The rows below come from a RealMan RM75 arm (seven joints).
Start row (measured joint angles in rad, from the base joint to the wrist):
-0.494, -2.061, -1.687, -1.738, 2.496, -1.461, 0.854
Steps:
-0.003, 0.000, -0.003, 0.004, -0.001, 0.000, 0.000
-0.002, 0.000, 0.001, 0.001, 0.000, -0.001, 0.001
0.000, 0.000, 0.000, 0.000, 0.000, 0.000, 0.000
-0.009, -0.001, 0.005, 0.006, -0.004, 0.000, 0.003
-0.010, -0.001, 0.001, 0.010, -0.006, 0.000, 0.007
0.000, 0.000, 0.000, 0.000, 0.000, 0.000, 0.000
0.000, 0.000, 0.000, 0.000, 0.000, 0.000, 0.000
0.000, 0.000, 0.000, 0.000, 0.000, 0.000, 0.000
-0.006, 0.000, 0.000, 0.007, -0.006, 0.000, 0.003
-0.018, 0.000, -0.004, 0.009, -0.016, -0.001, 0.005
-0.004, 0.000, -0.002, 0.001, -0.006, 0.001, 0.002
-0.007, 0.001, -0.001, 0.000, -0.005, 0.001, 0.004
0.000, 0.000, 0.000, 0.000, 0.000, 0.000, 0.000
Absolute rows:
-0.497, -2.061, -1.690, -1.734, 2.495, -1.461, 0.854
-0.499, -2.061, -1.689, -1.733, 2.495, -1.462, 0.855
-0.499, -2.061, -1.689, -1.733, 2.495, -1.462, 0.855
-0.508, -2.062, -1.684, -1.727, 2.491, -1.462, 0.858
-0.518, -2.063, -1.683, -1.717, 2.485, -1.462, 0.865
-0.518, -2.063, -1.683, -1.717, 2.485, -1.462, 0.865
-0.518, -2.063, -1.683, -1.717, 2.485, -1.462, 0.865
-0.518, -2.063, -1.683, -1.717, 2.485, -1.462, 0.865
-0.524, -2.063, -1.683, -1.710, 2.479, -1.462, 0.868
-0.542, -2.063, -1.687, -1.701, 2.463, -1.463, 0.873
-0.546, -2.063, -1.689, -1.700, 2.457, -1.462, 0.875
-0.553, -2.062, -1.690, -1.700, 2.452, -1.461, 0.879
-0.553, -2.062, -1.690, -1.700, 2.452, -1.461, 0.879

